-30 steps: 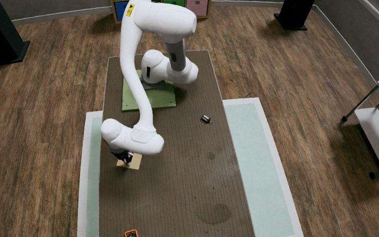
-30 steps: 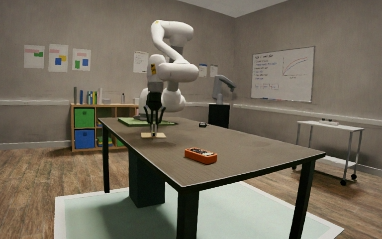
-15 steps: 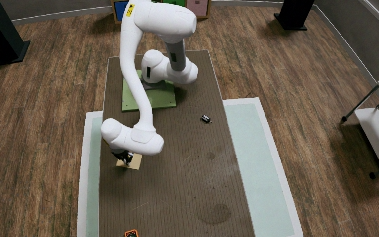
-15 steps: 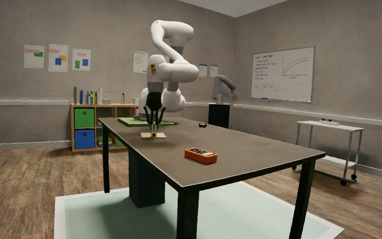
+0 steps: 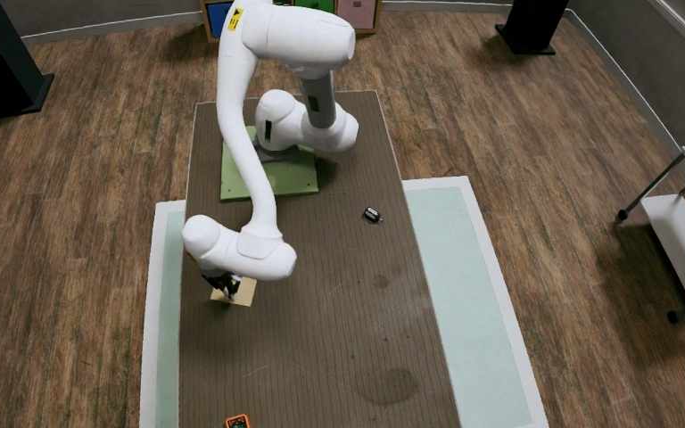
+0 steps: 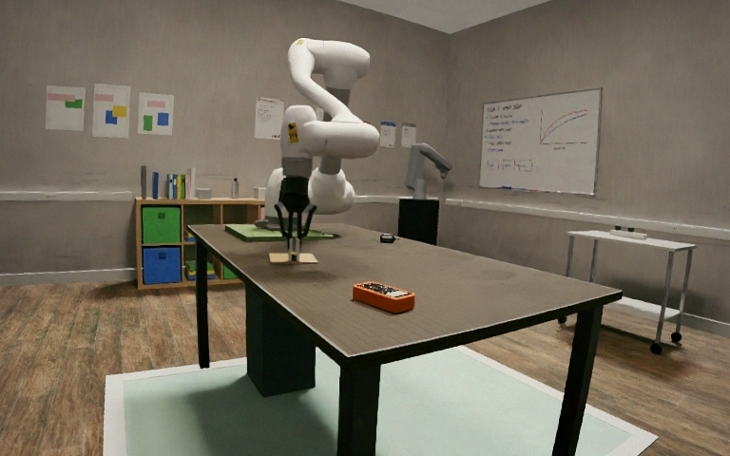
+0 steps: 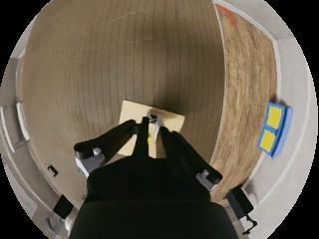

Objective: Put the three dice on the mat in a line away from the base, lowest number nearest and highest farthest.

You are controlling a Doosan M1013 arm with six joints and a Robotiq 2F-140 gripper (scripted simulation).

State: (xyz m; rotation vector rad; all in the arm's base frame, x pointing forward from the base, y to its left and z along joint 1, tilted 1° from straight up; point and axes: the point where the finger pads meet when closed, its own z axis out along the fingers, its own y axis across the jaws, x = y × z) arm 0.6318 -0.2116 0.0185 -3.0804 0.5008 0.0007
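Now: the small dark die 30 mm below my hand. Round my hand: yellow die 40 mm behind, 20 mm to the left, 30 mm below; mat 40 mm behind, 20 mm to the left, 40 mm below; green die 90 mm behind, 30 mm to the left, 30 mm below.
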